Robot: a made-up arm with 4 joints. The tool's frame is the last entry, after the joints.
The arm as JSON. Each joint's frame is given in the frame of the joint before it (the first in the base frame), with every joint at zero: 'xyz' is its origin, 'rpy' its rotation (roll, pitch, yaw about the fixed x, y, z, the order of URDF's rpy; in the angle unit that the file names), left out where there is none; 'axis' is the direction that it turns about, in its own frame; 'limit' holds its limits. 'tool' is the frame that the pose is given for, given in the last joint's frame.
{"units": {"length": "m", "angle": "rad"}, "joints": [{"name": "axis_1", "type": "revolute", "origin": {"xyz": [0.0, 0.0, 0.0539], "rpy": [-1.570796, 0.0, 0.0]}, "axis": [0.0, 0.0, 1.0], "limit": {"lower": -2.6, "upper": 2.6}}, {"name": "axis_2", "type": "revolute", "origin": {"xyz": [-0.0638, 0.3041, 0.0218], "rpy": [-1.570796, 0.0, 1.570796]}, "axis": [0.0, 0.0, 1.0], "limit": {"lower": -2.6, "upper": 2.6}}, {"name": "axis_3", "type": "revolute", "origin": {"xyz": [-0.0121, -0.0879, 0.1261], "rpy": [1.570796, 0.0, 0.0]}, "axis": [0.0, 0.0, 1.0], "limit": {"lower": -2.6, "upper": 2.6}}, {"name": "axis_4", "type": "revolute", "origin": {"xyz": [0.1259, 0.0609, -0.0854], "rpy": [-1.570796, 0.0, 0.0]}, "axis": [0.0, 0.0, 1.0], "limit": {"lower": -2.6, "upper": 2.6}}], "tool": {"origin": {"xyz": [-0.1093, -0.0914, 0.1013], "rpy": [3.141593, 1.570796, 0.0]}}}
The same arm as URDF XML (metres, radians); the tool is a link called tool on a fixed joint. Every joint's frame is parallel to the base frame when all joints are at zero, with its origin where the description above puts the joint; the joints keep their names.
<robot name="arm">
  <joint name="tool_fixed" type="fixed">
    <parent link="link4"/>
    <child link="tool"/>
    <origin xyz="-0.1013 0.0914 0.1093" rpy="0 0 0"/>
  </joint>
  <joint name="axis_4" type="revolute">
    <parent link="link3"/>
    <child link="link4"/>
    <origin xyz="-0.0609 -0.0854 -0.1259" rpy="0 0 0"/>
    <axis xyz="-1 0 0"/>
    <limit lower="-2.6" upper="2.6"/>
  </joint>
  <joint name="axis_3" type="revolute">
    <parent link="link2"/>
    <child link="link3"/>
    <origin xyz="-0.1261 0.0879 0.0121" rpy="0 0 0"/>
    <axis xyz="0 1 0"/>
    <limit lower="-2.6" upper="2.6"/>
  </joint>
  <joint name="axis_2" type="revolute">
    <parent link="link1"/>
    <child link="link2"/>
    <origin xyz="-0.0638 0.0218 -0.3041" rpy="0 0 0"/>
    <axis xyz="-1 0 0"/>
    <limit lower="-2.6" upper="2.6"/>
  </joint>
  <joint name="axis_1" type="revolute">
    <parent link="base"/>
    <child link="link1"/>
    <origin xyz="0 0 0.0539" rpy="0 0 0"/>
    <axis xyz="0 1 0"/>
    <limit lower="-2.6" upper="2.6"/>
  </joint>
  <link name="base"/>
  <link name="link1"/>
  <link name="link2"/>
  <link name="link3"/>
  <link name="link4"/>
  <link name="tool"/>
</robot>

